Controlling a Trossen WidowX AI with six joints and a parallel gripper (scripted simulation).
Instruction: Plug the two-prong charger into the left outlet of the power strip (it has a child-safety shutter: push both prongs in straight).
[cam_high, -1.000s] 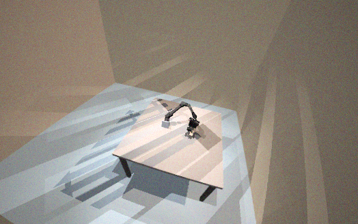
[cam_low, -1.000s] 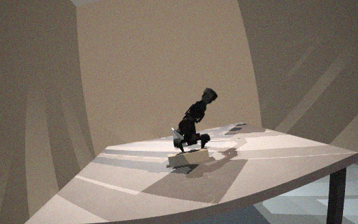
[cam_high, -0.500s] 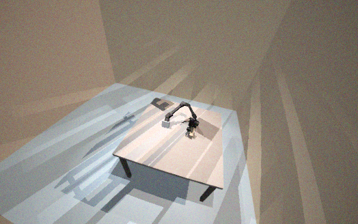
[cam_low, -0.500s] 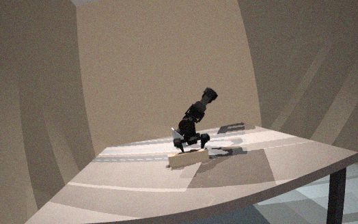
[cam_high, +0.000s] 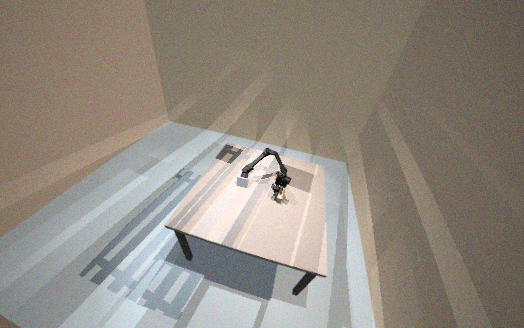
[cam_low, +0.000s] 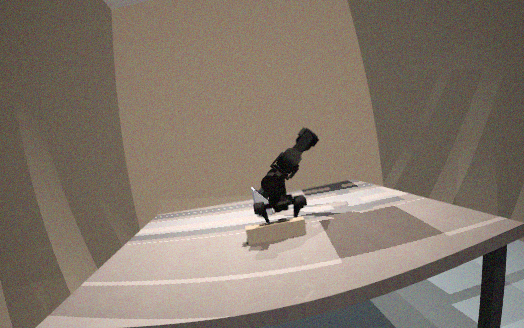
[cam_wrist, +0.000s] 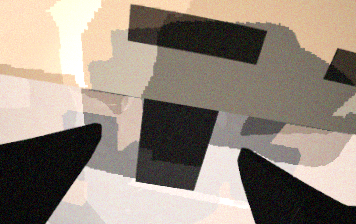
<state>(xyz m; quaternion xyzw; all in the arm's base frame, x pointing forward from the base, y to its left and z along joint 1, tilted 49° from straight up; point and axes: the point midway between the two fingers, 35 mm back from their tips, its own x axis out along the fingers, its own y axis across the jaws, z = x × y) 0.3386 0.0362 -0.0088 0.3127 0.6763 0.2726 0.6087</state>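
My gripper tip is now 30 mm short of the two-prong charger and 10 mm below it.
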